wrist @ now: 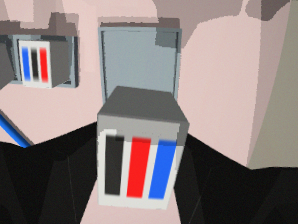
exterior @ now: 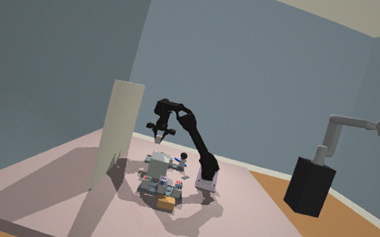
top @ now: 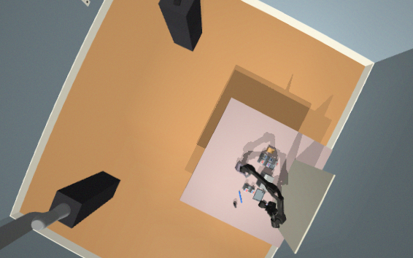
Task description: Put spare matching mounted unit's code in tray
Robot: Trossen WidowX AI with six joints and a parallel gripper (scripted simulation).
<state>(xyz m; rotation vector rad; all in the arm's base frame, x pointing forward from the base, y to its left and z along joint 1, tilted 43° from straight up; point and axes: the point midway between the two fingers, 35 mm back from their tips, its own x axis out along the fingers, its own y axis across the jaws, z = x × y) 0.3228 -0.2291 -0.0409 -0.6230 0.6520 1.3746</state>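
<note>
Right now the grey tray is 130 mm below my gripper tip. From my gripper tip the other things lie so: blue stick 190 mm behind, 100 mm to the right, 120 mm below; tall beige panel 190 mm ahead, 200 mm to the left, 90 mm above; white mounted unit 50 mm behind, 200 mm to the left, 80 mm below.
</note>
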